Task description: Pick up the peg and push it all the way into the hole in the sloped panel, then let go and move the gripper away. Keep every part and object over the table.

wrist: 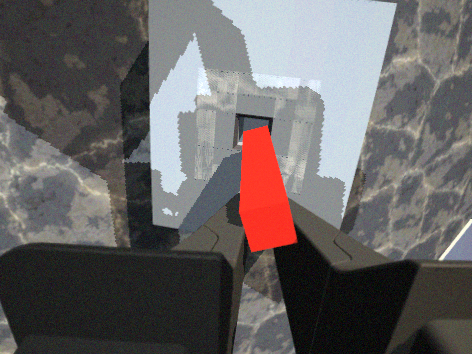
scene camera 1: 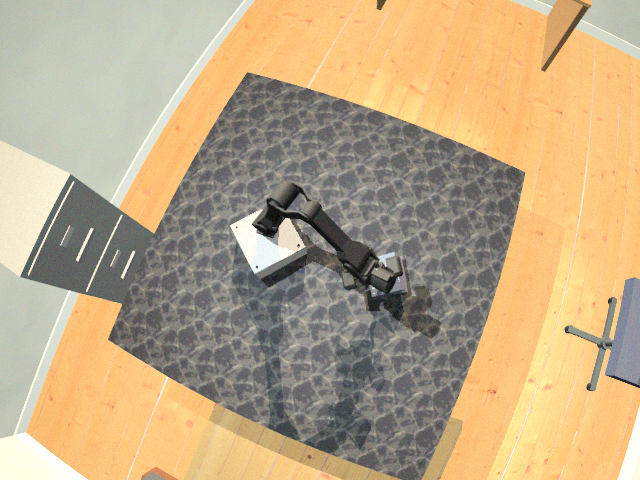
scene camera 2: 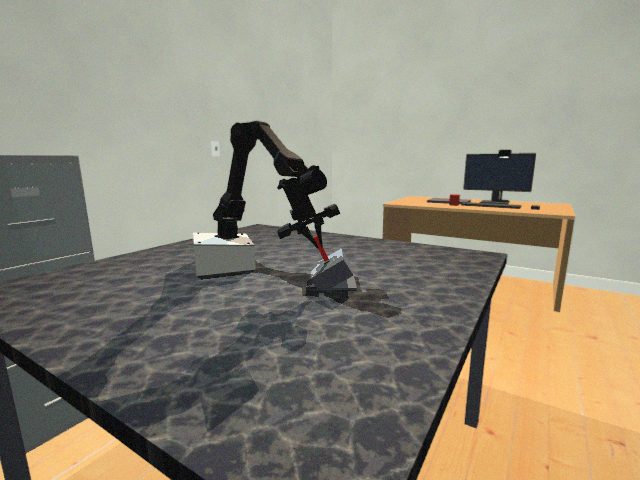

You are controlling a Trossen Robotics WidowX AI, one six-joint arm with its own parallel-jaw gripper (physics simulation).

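Places are measured from the arm's base along level axes (x back, y right, z up), in metres.
Where they show: gripper, fingertip midpoint: [wrist: 259, 206] [scene camera 2: 320, 247]; arm's base at its link origin: [scene camera 1: 267, 227] [scene camera 2: 226, 236].
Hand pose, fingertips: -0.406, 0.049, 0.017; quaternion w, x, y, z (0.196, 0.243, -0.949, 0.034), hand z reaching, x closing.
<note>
Things, the pixels of their top centre, and the offset from my fingertips, as dx, dy, dz. Level surfaces: height alone.
- red peg at its top centre: [wrist: 330, 227] [scene camera 2: 320, 235] +0.003, -0.012, +0.034
- pale sloped panel at its top centre: [wrist: 316, 150] [scene camera 2: 333, 253] [scene camera 1: 389, 272] -0.029, -0.028, -0.021
- dark stone-patterned table at its surface level: dz -0.112
The red peg [scene camera 2: 322, 253] [wrist: 265, 185] is held between the fingertips of my gripper [scene camera 2: 318, 243] [wrist: 259, 206], which is shut on it. The pale sloped panel [scene camera 1: 400, 287] [scene camera 2: 337, 273] [wrist: 345, 100] stands below the gripper. Its square hole [wrist: 253, 121] is dark-edged. In the wrist view the peg's far end overlaps the lower right part of the hole, and the upper and left parts of the opening show. Most of the peg's length is outside the panel. Whether its tip is at the mouth or slightly above it, I cannot tell. In scene camera 1 the arm hides peg and fingertips.
The arm's white base box [scene camera 1: 266, 253] [scene camera 2: 224, 259] stands on the dark stone-patterned table [scene camera 1: 330, 139] [scene camera 2: 310, 403]. A grey cabinet [scene camera 1: 93, 242] [scene camera 2: 41, 206] is beside the table. A wooden desk [scene camera 2: 465, 227] with a monitor [scene camera 2: 499, 173] stands behind.
</note>
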